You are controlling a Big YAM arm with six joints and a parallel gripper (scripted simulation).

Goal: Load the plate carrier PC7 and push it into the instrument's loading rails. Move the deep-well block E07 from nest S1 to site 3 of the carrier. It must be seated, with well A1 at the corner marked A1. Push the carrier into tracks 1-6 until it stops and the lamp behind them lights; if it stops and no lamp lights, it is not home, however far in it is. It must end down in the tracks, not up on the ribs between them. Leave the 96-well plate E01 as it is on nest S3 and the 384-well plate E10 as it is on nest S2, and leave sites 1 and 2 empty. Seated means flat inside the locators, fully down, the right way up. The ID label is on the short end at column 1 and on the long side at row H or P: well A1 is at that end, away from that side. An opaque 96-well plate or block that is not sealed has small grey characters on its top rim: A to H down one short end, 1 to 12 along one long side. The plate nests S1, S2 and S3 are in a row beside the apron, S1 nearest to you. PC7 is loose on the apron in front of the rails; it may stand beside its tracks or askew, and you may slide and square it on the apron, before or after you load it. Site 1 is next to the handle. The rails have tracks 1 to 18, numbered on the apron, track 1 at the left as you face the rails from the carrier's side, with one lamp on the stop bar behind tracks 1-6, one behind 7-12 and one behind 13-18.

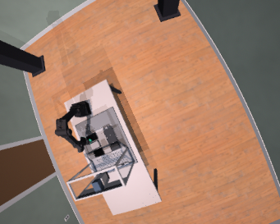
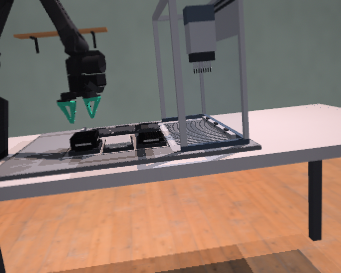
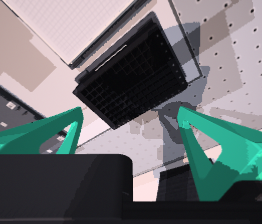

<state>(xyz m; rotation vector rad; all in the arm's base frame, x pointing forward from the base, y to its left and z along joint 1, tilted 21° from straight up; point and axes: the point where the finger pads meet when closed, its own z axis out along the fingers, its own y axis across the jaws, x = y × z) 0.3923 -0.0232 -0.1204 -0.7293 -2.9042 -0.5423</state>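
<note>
Now: the black deep-well block E07 8 cm below my hand. The rest, counted from my hand: dark carrier PC7: 8 cm ahead, 27 cm to the left, 9 cm below.
</note>
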